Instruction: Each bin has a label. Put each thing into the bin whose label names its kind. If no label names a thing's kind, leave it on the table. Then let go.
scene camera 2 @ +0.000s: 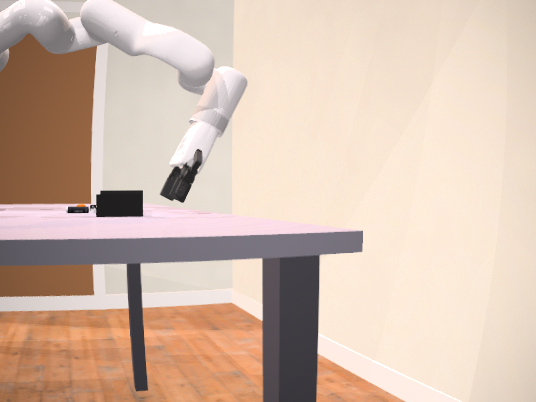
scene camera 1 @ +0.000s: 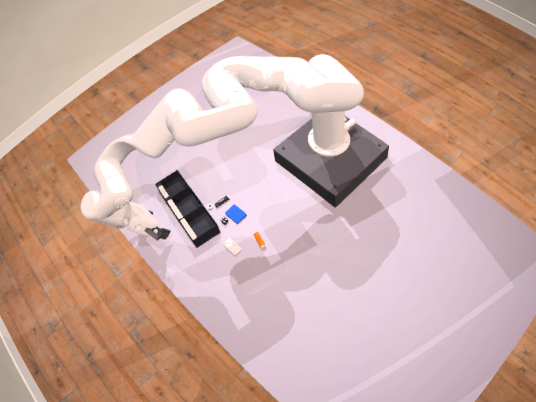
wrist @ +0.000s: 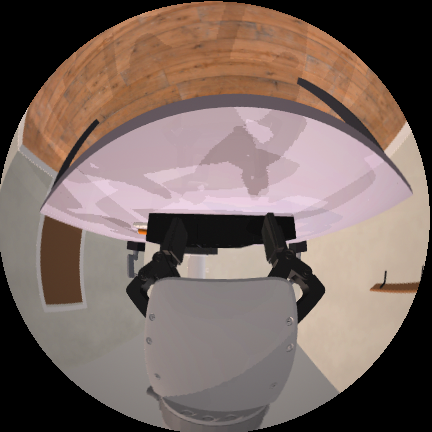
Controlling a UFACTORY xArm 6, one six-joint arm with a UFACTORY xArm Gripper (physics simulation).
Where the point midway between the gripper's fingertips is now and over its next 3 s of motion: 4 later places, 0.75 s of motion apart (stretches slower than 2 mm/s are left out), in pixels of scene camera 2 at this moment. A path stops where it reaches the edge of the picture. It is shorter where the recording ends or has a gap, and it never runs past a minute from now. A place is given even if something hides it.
My gripper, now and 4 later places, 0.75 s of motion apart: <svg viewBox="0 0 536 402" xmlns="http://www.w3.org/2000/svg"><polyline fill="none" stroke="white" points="170,198 193,155 197,152 179,168 161,170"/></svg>
